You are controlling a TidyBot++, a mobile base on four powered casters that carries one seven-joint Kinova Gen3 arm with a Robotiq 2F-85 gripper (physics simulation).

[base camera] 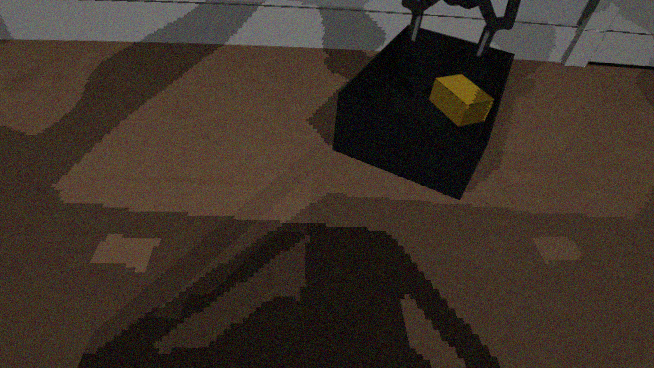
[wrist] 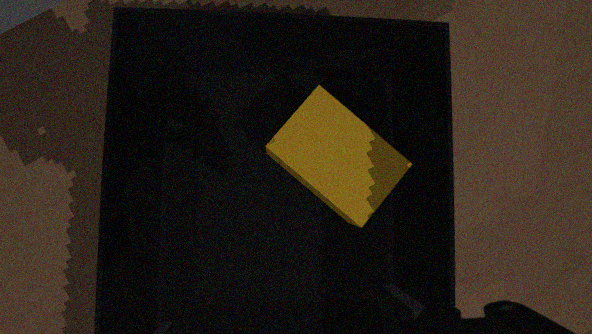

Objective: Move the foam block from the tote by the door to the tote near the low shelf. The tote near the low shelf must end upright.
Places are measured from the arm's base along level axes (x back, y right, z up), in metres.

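Where they show: gripper, between the fingertips: (base camera: 445,47) (wrist: 283,326).
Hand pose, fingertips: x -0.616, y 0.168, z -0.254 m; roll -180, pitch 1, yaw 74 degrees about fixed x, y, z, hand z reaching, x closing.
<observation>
After its pixels a point has its place.
The yellow foam block (base camera: 461,100) {x -0.637, y 0.229, z -0.350 m} (wrist: 336,155) {x -0.677, y 0.240, z -0.349 m} lies in a black tote (base camera: 400,157) {x -0.491, y 0.113, z -0.364 m} (wrist: 127,200) {x -0.704, y 0.101, z -0.326 m}, toward its right side and turned at an angle to the walls. The tote stands upright on the floor. The frames do not show which of the two named totes this is. My gripper (base camera: 448,41) {x -0.616, y 0.168, z -0.254 m} (wrist: 284,316) {x -0.616, y 0.168, z -0.254 m} is open, with nothing between its fingers. It hangs above the tote, apart from the block. In the base camera view the fingers show at the top, over the tote's far part; in the wrist view their tips show at the bottom edge. The tote's dark inside is hard to make out.
A pale panelled surface (base camera: 280,25) {x -0.879, y -0.110, z -0.350 m} with thin dark seams runs along the back, behind the tote. The brown wooden floor (base camera: 200,125) {x -0.567, y -0.195, z -0.397 m} (wrist: 520,150) {x -0.615, y 0.408, z -0.397 m} lies around the tote. Large dark shadows fall across the floor. The door and the low shelf cannot be made out.
</observation>
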